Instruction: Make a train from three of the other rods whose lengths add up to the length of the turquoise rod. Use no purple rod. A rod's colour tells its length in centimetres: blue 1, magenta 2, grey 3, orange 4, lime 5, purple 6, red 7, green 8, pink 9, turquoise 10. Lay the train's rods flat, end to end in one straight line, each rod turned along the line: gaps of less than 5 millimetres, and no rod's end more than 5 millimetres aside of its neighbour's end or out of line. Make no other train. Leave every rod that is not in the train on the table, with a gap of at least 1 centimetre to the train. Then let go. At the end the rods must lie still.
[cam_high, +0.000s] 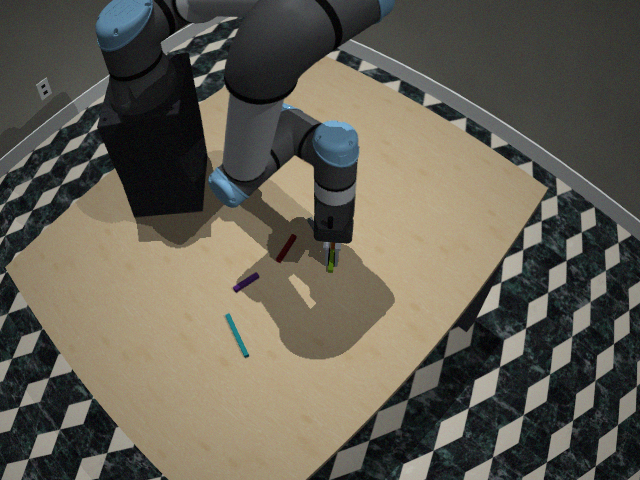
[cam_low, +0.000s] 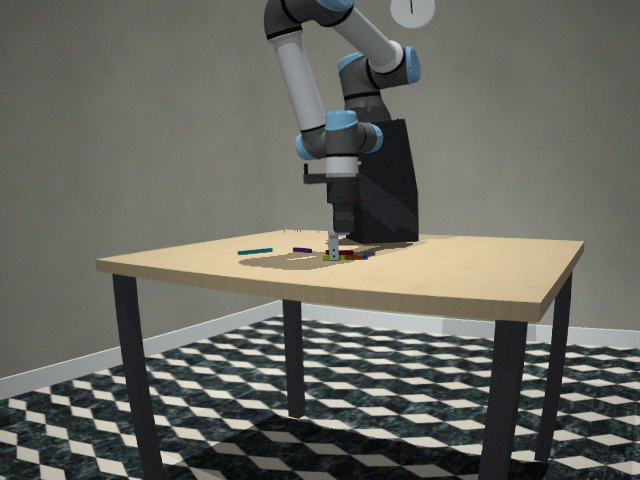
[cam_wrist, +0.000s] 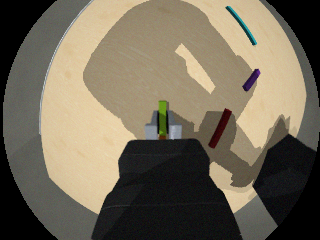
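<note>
My gripper is now 1 cm above the lime rod. Round my hand: red rod 9 cm behind, 5 cm to the right, 1 cm below; then orange rod 4 cm to the left, 3 cm behind, 1 cm below; then blue rod 6 cm to the left, 5 cm behind, 1 cm below.
</note>
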